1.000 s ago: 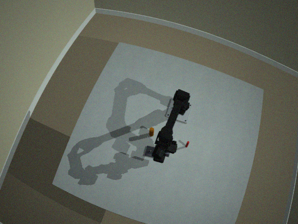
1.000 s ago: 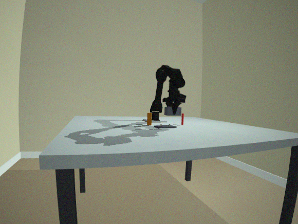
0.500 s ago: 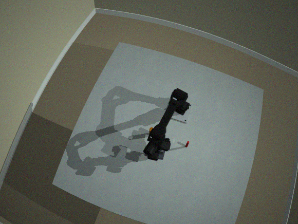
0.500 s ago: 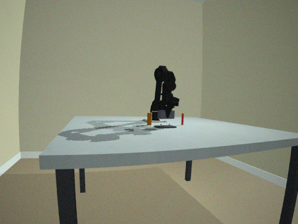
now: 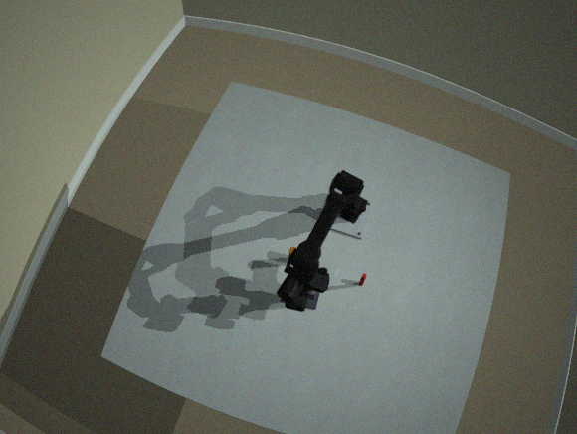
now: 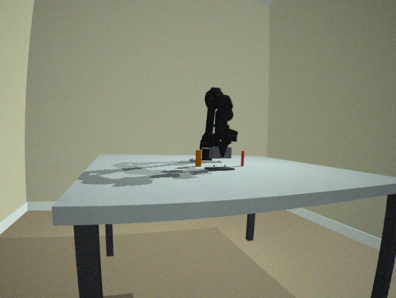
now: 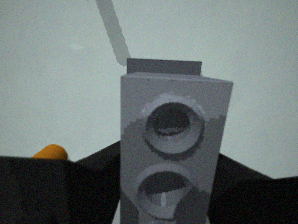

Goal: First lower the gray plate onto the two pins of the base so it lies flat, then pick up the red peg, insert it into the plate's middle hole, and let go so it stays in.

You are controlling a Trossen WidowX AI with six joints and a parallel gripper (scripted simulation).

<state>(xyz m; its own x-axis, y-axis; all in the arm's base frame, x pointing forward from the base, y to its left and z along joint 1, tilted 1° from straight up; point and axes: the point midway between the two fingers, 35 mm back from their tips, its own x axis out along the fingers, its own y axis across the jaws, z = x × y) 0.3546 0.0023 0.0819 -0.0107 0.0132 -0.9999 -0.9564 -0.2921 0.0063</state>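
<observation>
Right now my gripper tip is 5 cm above the dark flat base. Also, from my gripper tip: red peg: 16 cm to the left, 14 cm behind, 2 cm below; then orange cylinder: 10 cm behind, 9 cm to the right, 2 cm below; then gray plate: 3 cm above.
</observation>
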